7 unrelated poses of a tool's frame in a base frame.
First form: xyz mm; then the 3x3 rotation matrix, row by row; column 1 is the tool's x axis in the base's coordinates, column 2 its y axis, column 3 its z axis. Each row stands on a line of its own.
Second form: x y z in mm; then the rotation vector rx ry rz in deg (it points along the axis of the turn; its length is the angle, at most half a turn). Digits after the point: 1 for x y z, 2 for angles.
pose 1, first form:
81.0 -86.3 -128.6
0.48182 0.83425 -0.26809
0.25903 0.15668 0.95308
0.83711 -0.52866 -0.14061
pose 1, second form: 81.0 -86.3 -128.6 -80.01 -59.68 -31.06
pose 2, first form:
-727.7 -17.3 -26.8
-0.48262 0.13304 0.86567
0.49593 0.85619 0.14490
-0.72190 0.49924 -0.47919
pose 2, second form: -727.7 -17.3 -26.8 26.27 117.70 26.90
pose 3, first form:
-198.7 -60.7 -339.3
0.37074 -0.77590 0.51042
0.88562 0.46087 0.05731
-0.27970 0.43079 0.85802
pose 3, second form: -198.7 -60.7 -339.3 13.89 29.39 61.80
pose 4, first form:
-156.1 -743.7 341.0
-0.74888 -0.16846 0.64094
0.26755 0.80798 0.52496
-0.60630 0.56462 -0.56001
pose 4, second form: -156.1 -743.7 341.0 4.16 130.81 45.73
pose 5, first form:
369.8 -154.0 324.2
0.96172 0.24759 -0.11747
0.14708 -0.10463 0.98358
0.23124 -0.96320 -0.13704
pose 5, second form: 369.8 -154.0 324.2 -96.39 -17.26 -4.98
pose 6, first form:
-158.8 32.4 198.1
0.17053 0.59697 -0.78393
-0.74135 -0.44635 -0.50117
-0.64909 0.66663 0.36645
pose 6, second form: -158.8 32.4 198.1 76.73 -8.86 -87.94
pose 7, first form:
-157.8 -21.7 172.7
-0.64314 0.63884 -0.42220
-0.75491 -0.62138 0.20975
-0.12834 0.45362 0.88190
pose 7, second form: -157.8 -21.7 172.7 22.57 -27.19 -128.98
